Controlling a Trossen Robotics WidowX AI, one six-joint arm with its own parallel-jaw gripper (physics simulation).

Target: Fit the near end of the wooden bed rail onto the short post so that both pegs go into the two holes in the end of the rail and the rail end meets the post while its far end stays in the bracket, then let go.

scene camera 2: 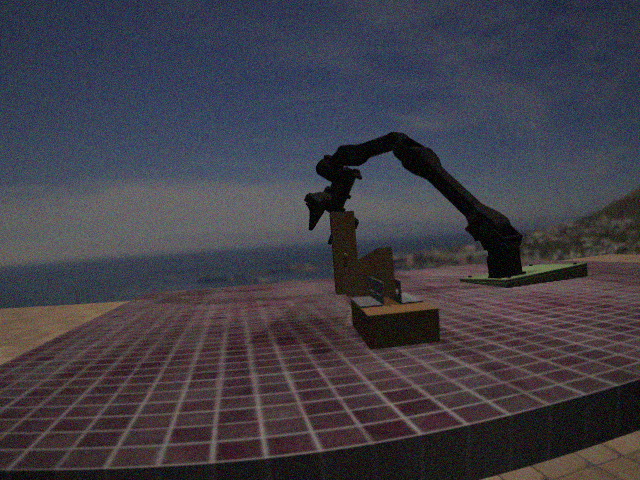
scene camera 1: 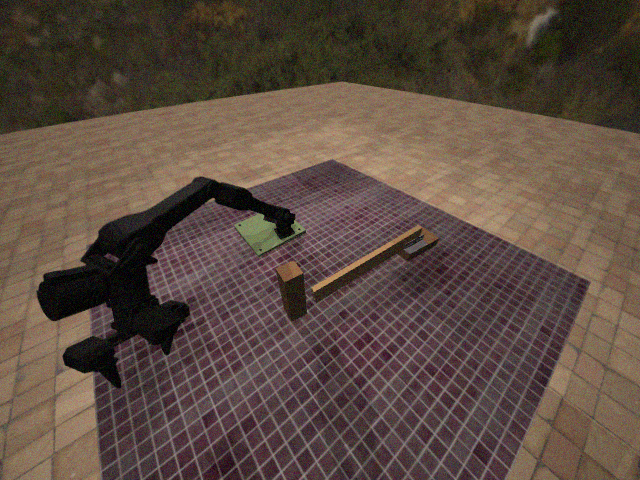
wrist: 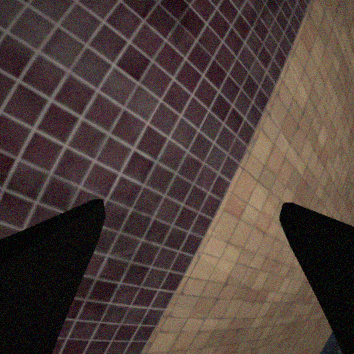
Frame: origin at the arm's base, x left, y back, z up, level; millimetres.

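Seen in the pictures: gripper, between the fingertips: (scene camera 2: pixel 319 237) (scene camera 1: pixel 144 369) (wrist: pixel 194 209); arm's base, origin of its link: (scene camera 2: pixel 506 275) (scene camera 1: pixel 284 231).
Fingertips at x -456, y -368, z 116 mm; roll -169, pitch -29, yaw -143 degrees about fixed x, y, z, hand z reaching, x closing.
Pixels of each thing's middle, then the offset from my fingertips to it. "spot": a spot on its surface instead. Level surfaces: height alone.
- wooden bed rail, middle of its body: (scene camera 2: pixel 363 278) (scene camera 1: pixel 371 261) dy +38, dx +614, dz -81 mm
- upright short post, a spot on its surface: (scene camera 2: pixel 342 242) spot: dy +32, dx +358, dz -20 mm
- purple tiled mat, height of its surface: dz -133 mm
The wooden bed rail (scene camera 1: pixel 361 265) (scene camera 2: pixel 379 268) is on edge. Its far end is at the bracket (scene camera 1: pixel 424 243) (scene camera 2: pixel 376 290), which has upright metal plates on a wooden block; how it sits between the plates is hard to tell. The rail's near end stands a small gap from the upright short post (scene camera 1: pixel 293 294) (scene camera 2: pixel 342 242). I cannot make out the pegs and holes clearly. My gripper (scene camera 1: pixel 143 369) (wrist: pixel 194 209) is open and empty, to the left of the post in scene camera 1, raised above the mat, pointing down. In scene camera 2 the post partly hides it.
The arm rises from a green base plate (scene camera 1: pixel 253 238) (scene camera 2: pixel 547 272) and arches to my gripper, past the post's left side in scene camera 1. The purple tiled mat (scene camera 1: pixel 372 413) (scene camera 2: pixel 232 392) (wrist: pixel 135 105) ends beneath the gripper's wrist view, with tan paving (wrist: pixel 240 250) beyond its edge.
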